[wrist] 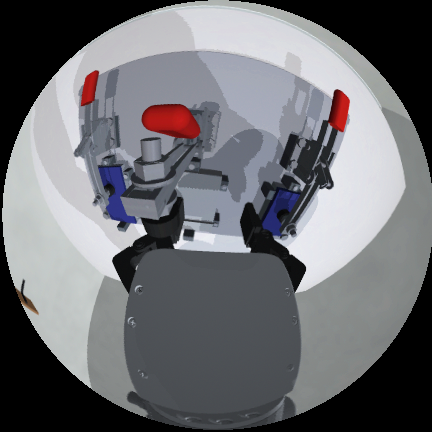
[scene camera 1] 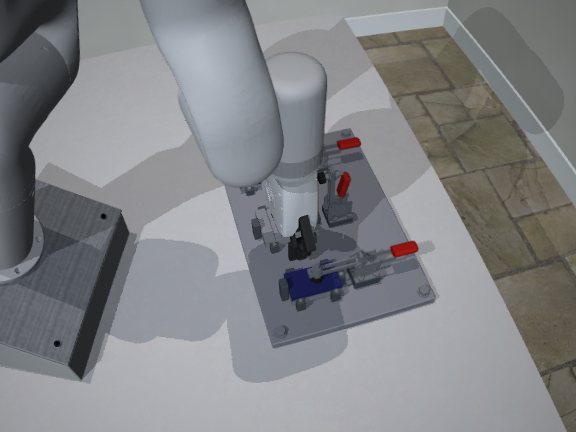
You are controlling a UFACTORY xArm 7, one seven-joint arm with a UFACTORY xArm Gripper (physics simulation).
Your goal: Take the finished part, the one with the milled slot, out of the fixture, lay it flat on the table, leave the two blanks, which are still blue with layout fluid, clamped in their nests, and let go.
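Places are measured from the arm's base along level axes (x up, y ahead, z left), in millimetres.
Where they show: gripper, fingertip midpoint: (wrist: 213,209) (scene camera 1: 290,235).
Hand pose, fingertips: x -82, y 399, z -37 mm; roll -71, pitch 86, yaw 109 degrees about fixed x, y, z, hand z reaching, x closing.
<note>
Things, the pixels of their top centre, and the offset from my fingertips. "spot": a spot on its surface instead. Level surfaces: height alone.
- finished part at its top centre: (wrist: 189,205) (scene camera 1: 286,219) dx +1, dy +1, dz +28 mm
- middle clamp's red handle at its top centre: (wrist: 159,117) (scene camera 1: 346,175) dx +70, dy +89, dz +30 mm
- fixture plate at a spot on its surface: (scene camera 1: 320,327) spot: dx -20, dy +2, dz -141 mm
- pale table at its surface level: dx -35 mm
The finished part (scene camera 1: 266,227) (wrist: 201,199), bare light grey metal, lies in the middle nest, partly hidden in the scene view; its slot is hard to make out. My gripper (scene camera 1: 301,245) (wrist: 213,209) is open, its black fingers apart above the plate near this nest, with no part held between them. One blue blank (scene camera 1: 302,286) (wrist: 272,216) is clamped in the nest on the right of the wrist view. The other blue blank (wrist: 117,194) is clamped on the left there; the arm mostly hides it in the scene view.
The middle clamp's red handle (scene camera 1: 343,185) (wrist: 167,120) stands up, its arm raised; its spindle is close to the left finger in the wrist view. Red handles (scene camera 1: 404,249) (scene camera 1: 349,143) of the outer clamps lie low. The fixture plate (scene camera 1: 320,327) rests on the pale table (scene camera 1: 425,370).
</note>
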